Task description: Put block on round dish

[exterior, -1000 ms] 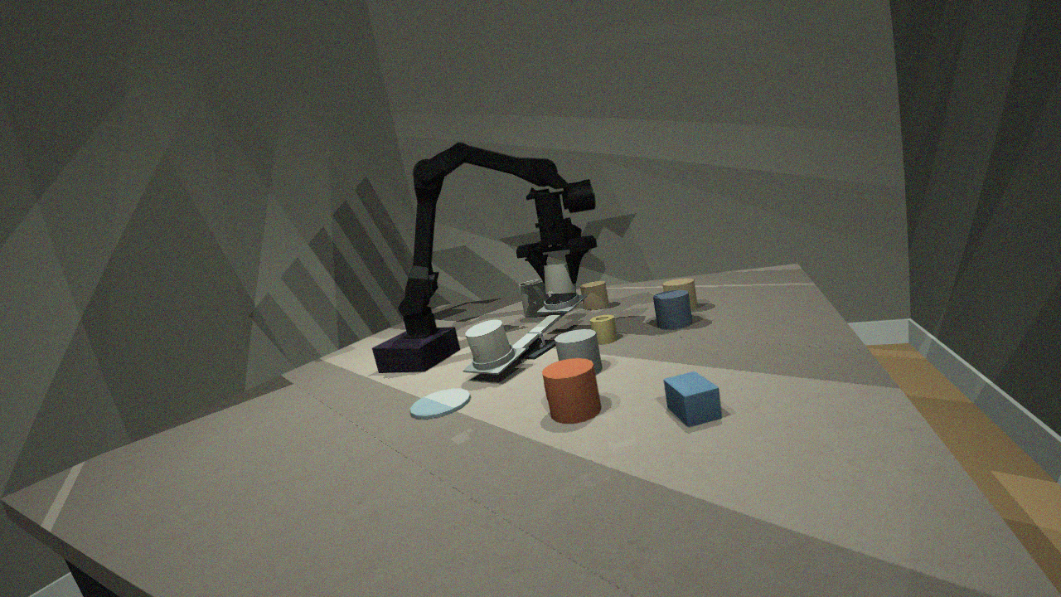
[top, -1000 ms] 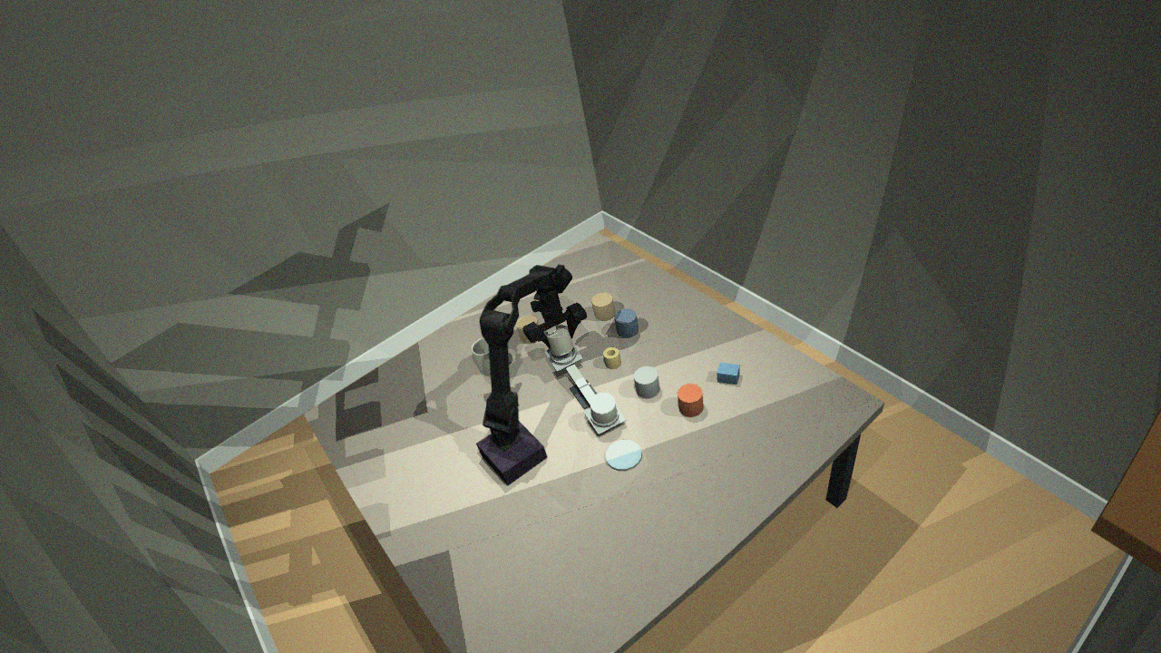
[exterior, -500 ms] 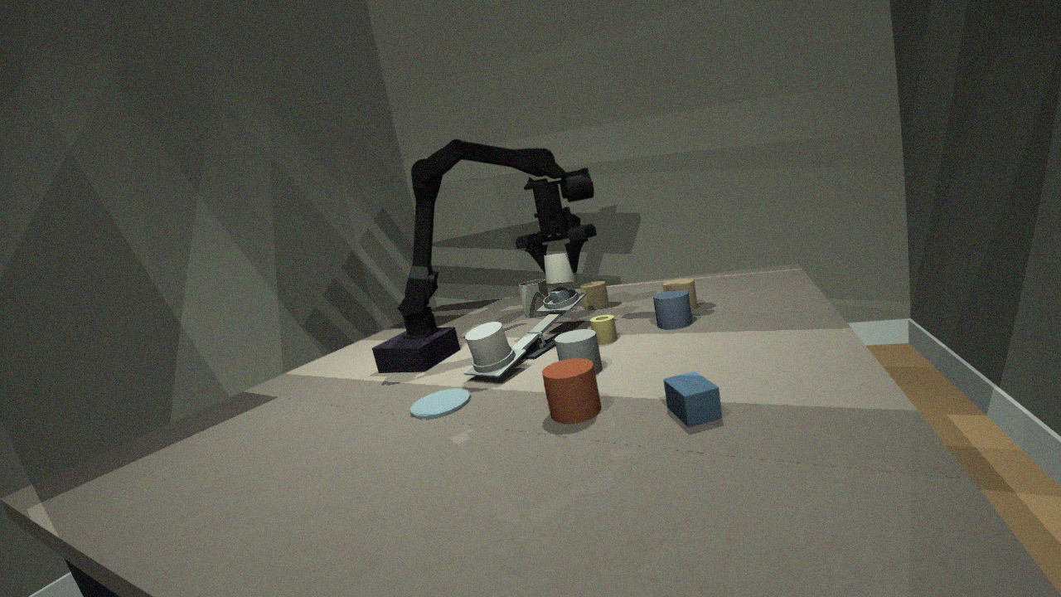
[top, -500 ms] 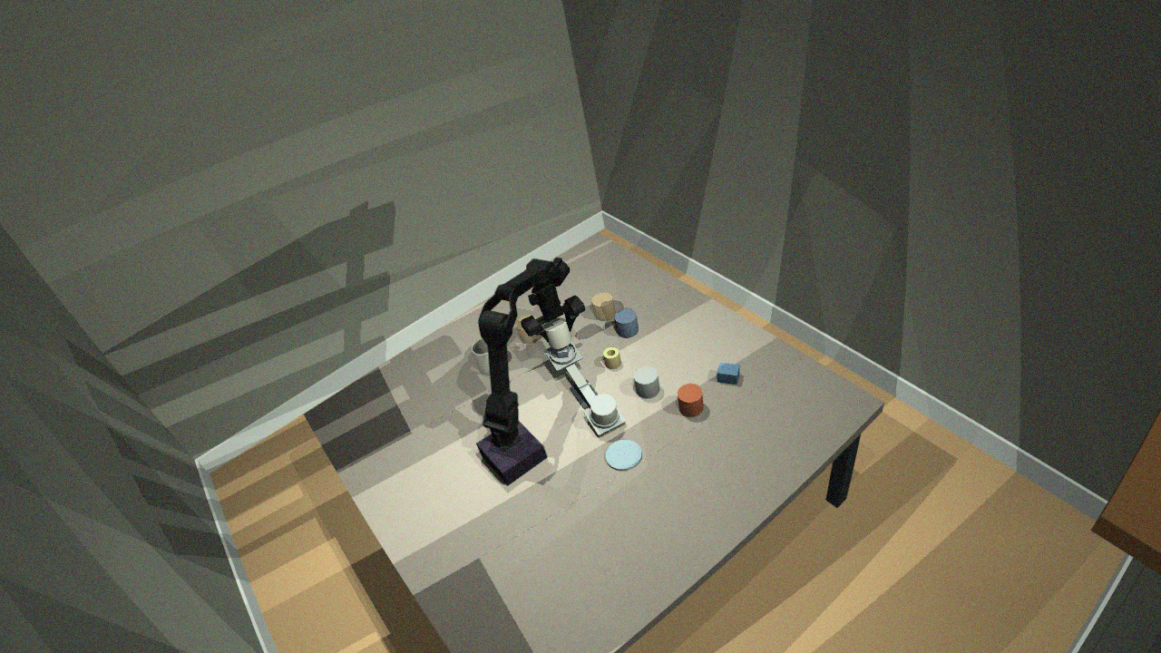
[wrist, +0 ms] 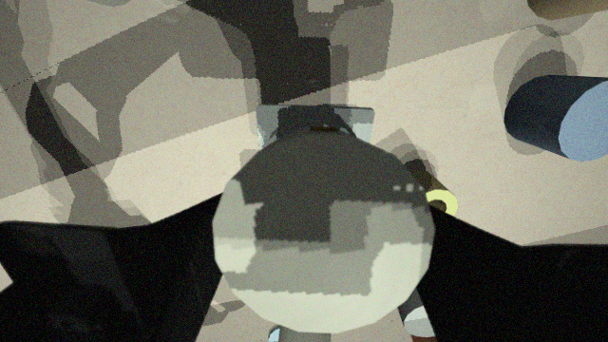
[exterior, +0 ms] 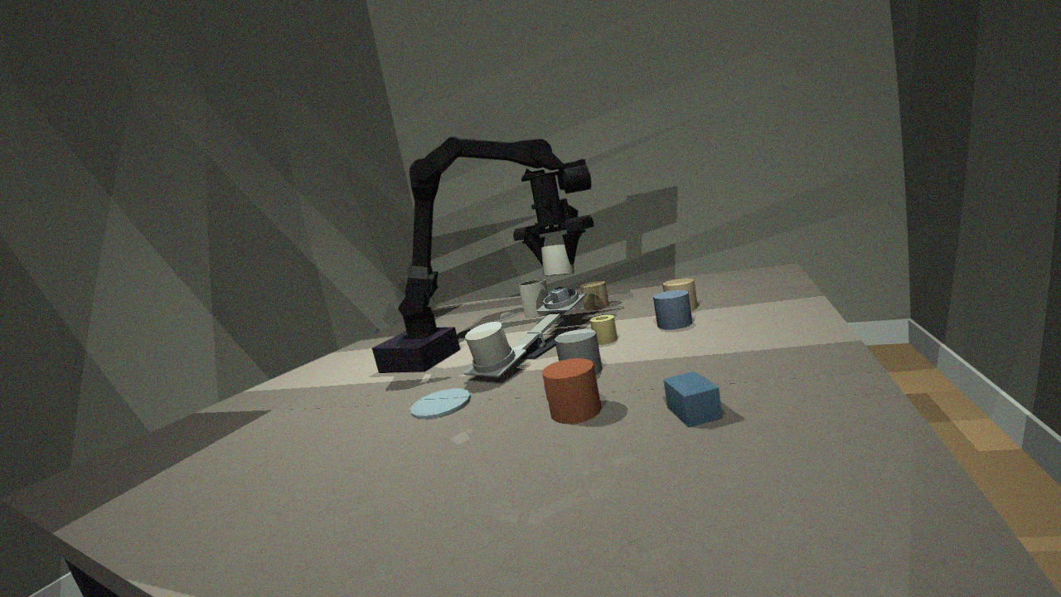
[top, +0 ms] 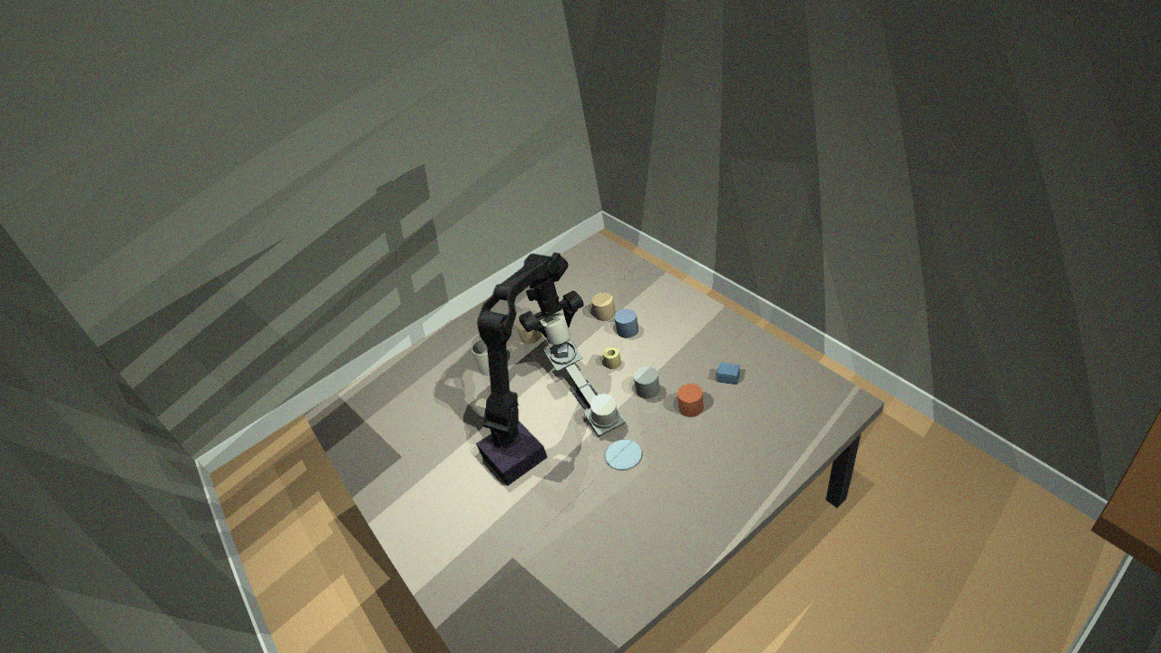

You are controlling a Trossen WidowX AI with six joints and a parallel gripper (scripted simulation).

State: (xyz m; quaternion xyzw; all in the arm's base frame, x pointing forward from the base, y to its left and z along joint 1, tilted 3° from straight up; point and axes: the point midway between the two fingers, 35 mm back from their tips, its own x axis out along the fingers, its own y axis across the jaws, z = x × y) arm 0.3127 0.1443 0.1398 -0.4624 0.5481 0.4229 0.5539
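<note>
Now: the grey block 10 mm behind my gripper tip, 10 mm to the right of it and 70 mm below it. The rest, counted from my gripper tip: yellow ring: 110 mm ahead, 100 mm to the right, 130 mm below; balance: 30 mm behind, 130 mm to the right, 120 mm below; pale cup: 20 mm to the left, 10 mm above.
</note>
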